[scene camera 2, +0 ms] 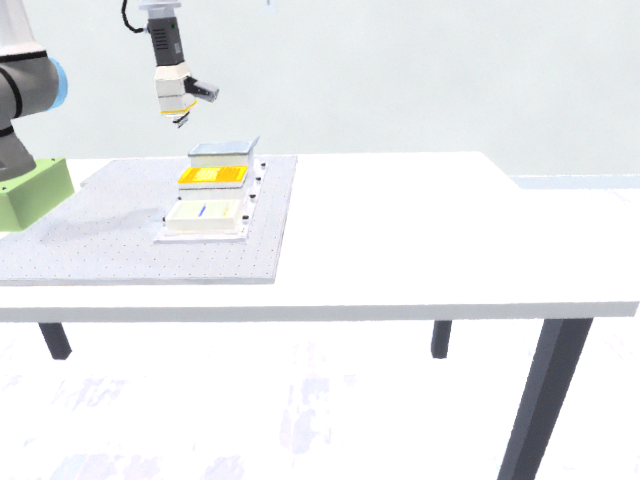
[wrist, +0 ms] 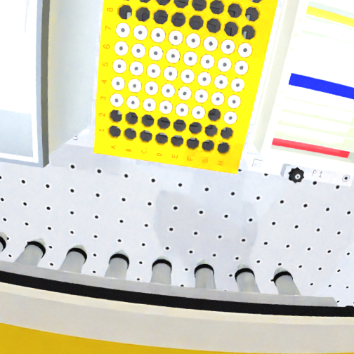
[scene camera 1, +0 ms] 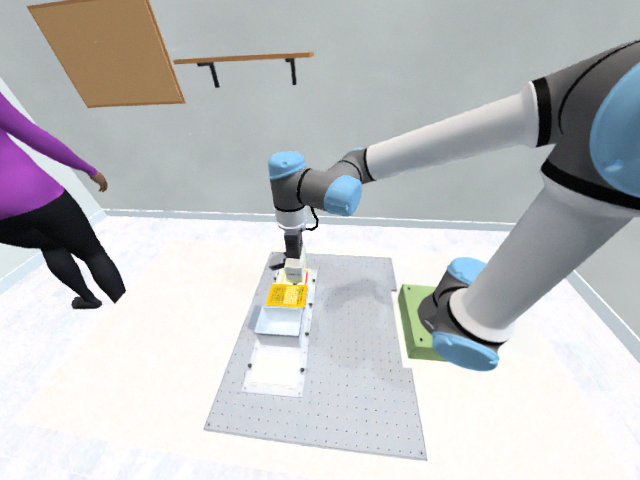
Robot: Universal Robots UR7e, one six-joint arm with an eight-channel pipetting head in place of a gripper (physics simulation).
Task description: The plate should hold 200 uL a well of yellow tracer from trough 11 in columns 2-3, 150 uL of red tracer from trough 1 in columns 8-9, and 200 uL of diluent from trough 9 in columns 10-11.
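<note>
My pipetting head [scene camera 1: 294, 282] [scene camera 2: 179, 121] [wrist: 141, 267] hangs tilted above the deck; its nozzles are bare, with no tips on them. The yellow tip rack [scene camera 1: 286, 295] [scene camera 2: 212, 174] [wrist: 172, 92] holds white tips in columns 3-7, except at G3. Columns 1, 2 and 8 are empty. The trough reservoir [scene camera 2: 202, 223] stands beside the rack, with a red trough [wrist: 311, 148], a blue trough [wrist: 320, 85] and a yellow trough [wrist: 332, 16]. The diluent cannot be told apart. I cannot make out the well plate in these views.
A pale open bin [scene camera 1: 279, 322] [scene camera 2: 222, 149] stands on the rack's other side. A white deck position [scene camera 1: 276, 366] lies beyond the bin. The perforated board [scene camera 1: 356, 403] [scene camera 2: 118, 263] carries the deck. The green robot base [scene camera 1: 413, 320] [scene camera 2: 41, 191] stands beside it. A person [scene camera 1: 31, 175] stands at left.
</note>
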